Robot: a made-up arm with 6 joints.
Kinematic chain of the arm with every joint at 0, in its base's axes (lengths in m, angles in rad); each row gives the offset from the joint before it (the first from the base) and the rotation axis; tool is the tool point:
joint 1: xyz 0 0 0.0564 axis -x
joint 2: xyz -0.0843 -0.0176 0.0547 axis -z
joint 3: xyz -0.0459 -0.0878 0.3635 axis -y
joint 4: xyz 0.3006 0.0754 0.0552 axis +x
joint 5: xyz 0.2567 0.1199 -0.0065 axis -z
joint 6: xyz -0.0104 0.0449 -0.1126 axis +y
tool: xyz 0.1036 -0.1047 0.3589
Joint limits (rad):
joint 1: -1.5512..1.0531
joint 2: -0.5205..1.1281
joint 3: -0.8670..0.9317
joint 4: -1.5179..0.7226
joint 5: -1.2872..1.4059
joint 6: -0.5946..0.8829
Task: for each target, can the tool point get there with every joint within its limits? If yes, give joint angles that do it. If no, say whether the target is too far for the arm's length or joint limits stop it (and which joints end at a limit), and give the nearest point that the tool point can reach.
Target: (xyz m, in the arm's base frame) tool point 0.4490 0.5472 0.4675
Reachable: yes | joints 0.7234 0.1570 0.1984 -0.9844 -0.4991 -0.2491
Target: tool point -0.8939 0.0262 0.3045
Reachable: no: joint limits stop it (at a limit: joint 1, joint 2, joint 3, joint 5, joint 6) | nearest point -0.1549 -0.2033 0.3679 | short by 0.776 m
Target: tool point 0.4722 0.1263 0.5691
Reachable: yes | joints -0.1071 0.0120 -0.1385 -1.0590 0.7423 -0.0080
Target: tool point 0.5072 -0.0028 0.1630
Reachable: yes | joints -0.9088 0.1438 -0.7066 -1.1233 0.3020 0.2070
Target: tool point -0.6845 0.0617 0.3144
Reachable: no: joint limits stop it (at a limit: joint 1, joint 2, joint 3, joint 5, joint 6) | nearest point -0.1550 -0.2031 0.3694 | short by 0.595 m
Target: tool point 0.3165 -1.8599 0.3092
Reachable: no: too far | nearest point 0.1800 -1.2640 0.2282 | short by 0.617 m
